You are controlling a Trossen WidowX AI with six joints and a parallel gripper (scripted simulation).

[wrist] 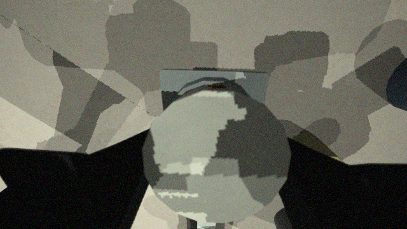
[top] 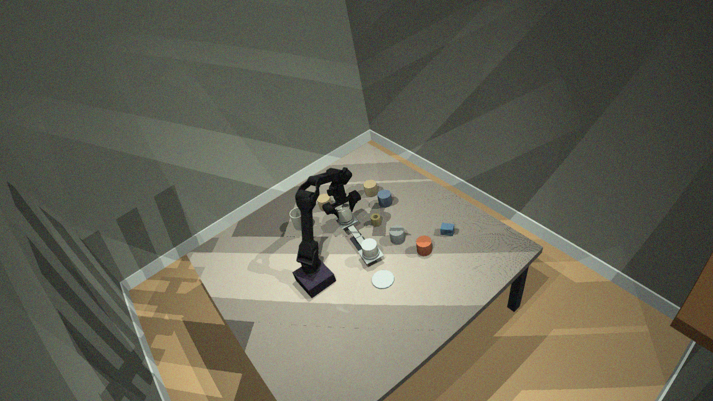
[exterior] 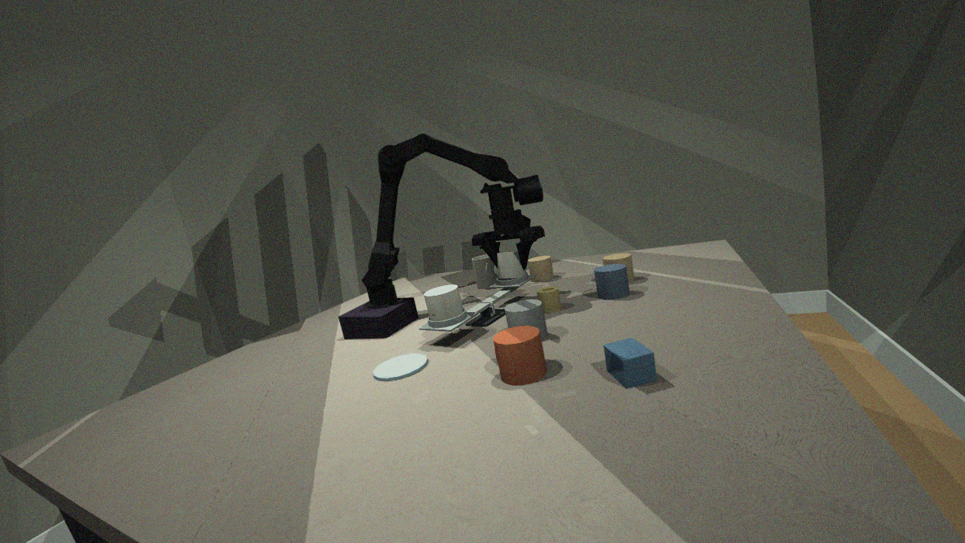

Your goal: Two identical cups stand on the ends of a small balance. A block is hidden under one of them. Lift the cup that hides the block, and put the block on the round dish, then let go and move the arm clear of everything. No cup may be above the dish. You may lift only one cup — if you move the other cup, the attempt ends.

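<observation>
My gripper tip is 1 cm above the grey block. The rest, counted from my gripper tip: yellow ring: 11 cm ahead, 10 cm to the right, 6 cm below; then balance: 13 cm to the right, 4 cm below, 3 cm behind; then pale cup: 2 cm to the left, 1 cm above.
</observation>
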